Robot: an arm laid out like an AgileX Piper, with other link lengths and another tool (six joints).
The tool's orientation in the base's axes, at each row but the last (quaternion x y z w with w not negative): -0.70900, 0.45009, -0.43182, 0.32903; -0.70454, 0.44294, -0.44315, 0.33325; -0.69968, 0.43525, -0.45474, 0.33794; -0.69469, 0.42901, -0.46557, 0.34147; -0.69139, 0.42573, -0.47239, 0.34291; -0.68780, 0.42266, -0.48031, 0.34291; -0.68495, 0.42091, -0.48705, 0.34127; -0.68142, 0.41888, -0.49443, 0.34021; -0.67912, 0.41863, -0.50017, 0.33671
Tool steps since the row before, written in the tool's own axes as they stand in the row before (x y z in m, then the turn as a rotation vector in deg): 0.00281, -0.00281, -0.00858, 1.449, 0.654, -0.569; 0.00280, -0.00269, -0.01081, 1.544, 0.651, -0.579; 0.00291, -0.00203, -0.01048, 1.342, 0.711, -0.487; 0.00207, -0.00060, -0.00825, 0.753, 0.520, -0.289; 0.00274, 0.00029, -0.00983, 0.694, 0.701, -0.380; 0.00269, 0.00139, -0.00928, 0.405, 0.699, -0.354; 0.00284, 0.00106, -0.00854, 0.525, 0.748, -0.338; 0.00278, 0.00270, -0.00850, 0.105, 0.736, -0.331; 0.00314, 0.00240, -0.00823, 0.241, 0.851, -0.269
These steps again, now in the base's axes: -0.00618, -0.00220, 0.00681, -0.427, -1.628, 0.132; -0.00846, -0.00237, 0.00740, -0.415, -1.715, 0.170; -0.00854, -0.00268, 0.00651, -0.389, -1.547, 0.016; -0.00718, -0.00227, 0.00401, -0.267, -0.917, -0.092; -0.00884, -0.00332, 0.00387, -0.412, -0.943, -0.243; -0.00868, -0.00363, 0.00259, -0.439, -0.677, -0.356; -0.00792, -0.00351, 0.00265, -0.415, -0.805, -0.358; -0.00834, -0.00407, 0.00109, -0.473, -0.419, -0.513; -0.00800, -0.00417, 0.00139, -0.420, -0.588, -0.576
